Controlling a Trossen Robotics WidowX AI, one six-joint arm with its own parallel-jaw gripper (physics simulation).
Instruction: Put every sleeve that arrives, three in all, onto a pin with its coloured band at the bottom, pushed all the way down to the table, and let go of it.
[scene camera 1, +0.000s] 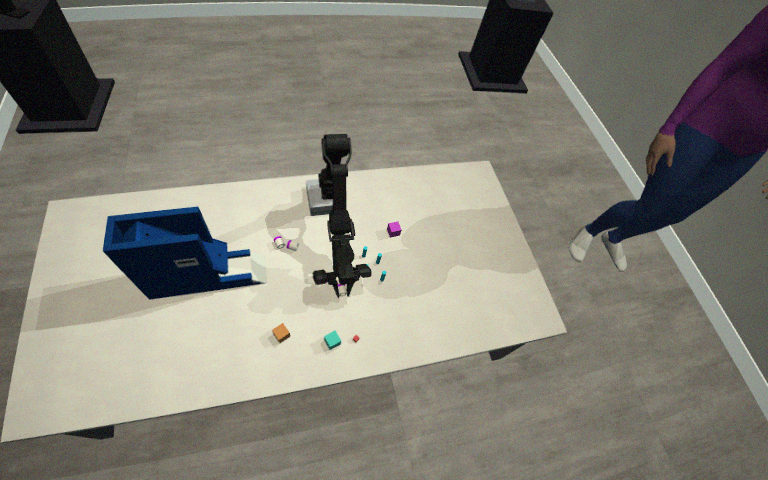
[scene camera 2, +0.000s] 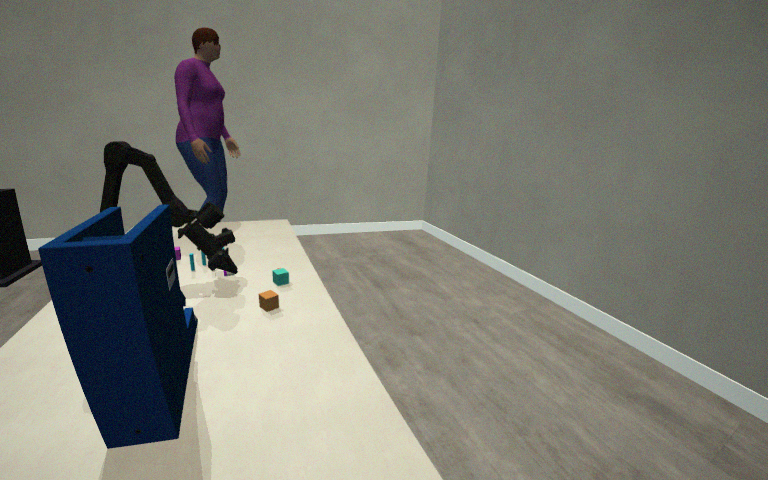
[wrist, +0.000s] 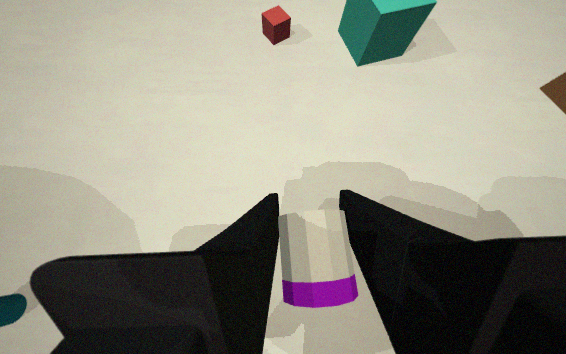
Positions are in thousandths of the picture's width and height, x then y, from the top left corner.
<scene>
The gripper shows in scene camera 1 (447, 620), in scene camera 2 (308, 566) and in the wrist view (545, 566).
</scene>
